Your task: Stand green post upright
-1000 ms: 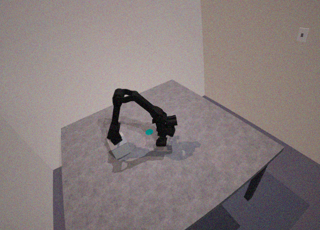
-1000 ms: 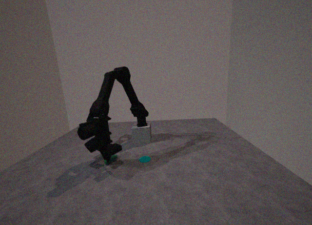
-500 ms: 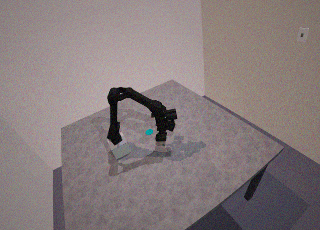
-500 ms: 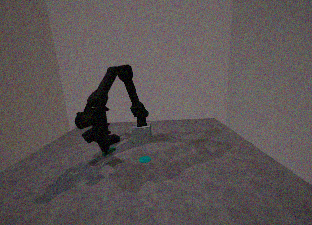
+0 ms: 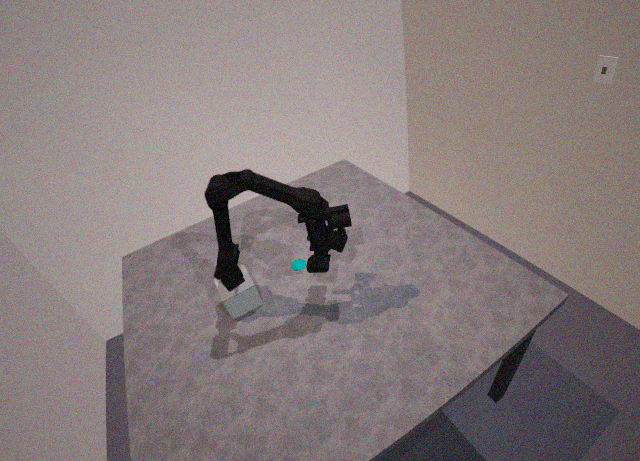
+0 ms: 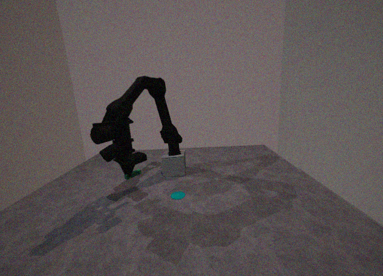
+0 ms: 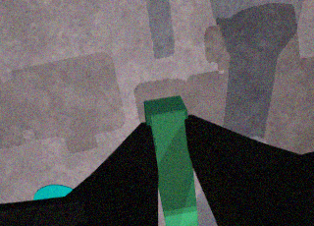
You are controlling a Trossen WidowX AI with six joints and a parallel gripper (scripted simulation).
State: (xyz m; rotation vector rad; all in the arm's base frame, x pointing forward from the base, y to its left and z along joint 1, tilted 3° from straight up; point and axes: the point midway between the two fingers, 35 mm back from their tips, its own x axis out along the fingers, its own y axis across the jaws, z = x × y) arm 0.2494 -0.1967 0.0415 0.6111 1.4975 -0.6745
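My gripper tip is 19 cm to the right of the cyan circle and 11 cm above it. Round my gripper tip: green post (2 cm to the left, 2 cm behind).
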